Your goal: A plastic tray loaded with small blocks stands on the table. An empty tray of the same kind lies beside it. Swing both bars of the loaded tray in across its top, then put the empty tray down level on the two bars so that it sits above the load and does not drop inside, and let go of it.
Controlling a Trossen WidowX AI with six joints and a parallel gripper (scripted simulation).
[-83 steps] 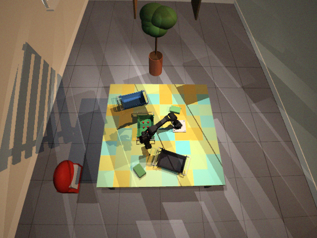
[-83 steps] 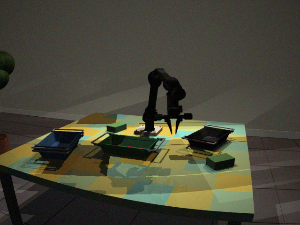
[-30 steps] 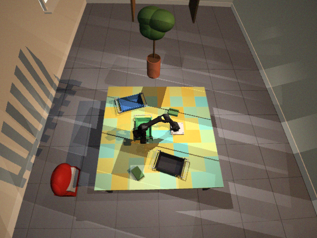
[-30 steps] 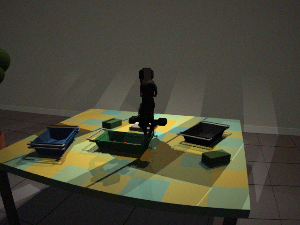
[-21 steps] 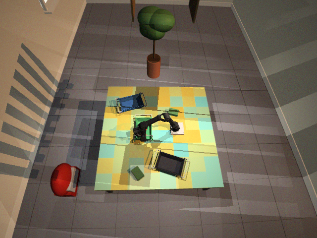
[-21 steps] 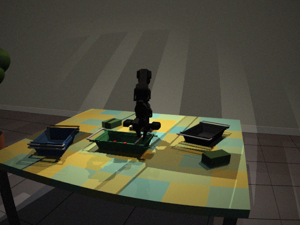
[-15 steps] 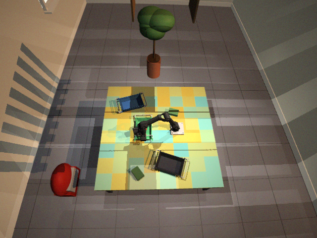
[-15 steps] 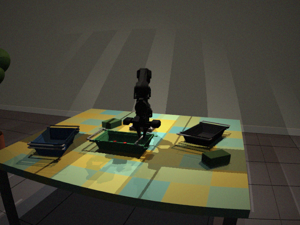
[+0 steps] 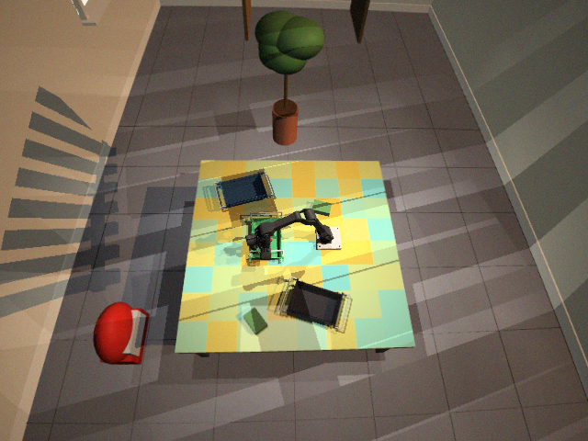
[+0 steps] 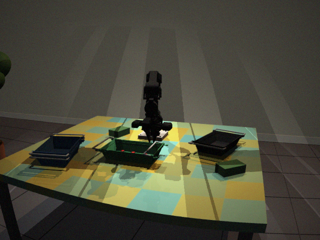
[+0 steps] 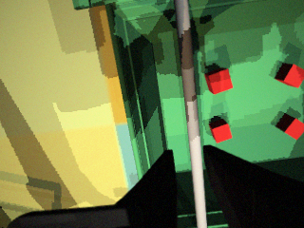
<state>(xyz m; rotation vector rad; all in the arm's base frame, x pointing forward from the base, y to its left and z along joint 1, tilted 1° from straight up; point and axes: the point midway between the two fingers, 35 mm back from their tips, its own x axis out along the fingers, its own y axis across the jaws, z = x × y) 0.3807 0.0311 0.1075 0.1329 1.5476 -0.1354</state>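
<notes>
Now: the black tray 350 mm to the left of my gripper tip, 210 mm behind it and 50 mm below it.
</notes>
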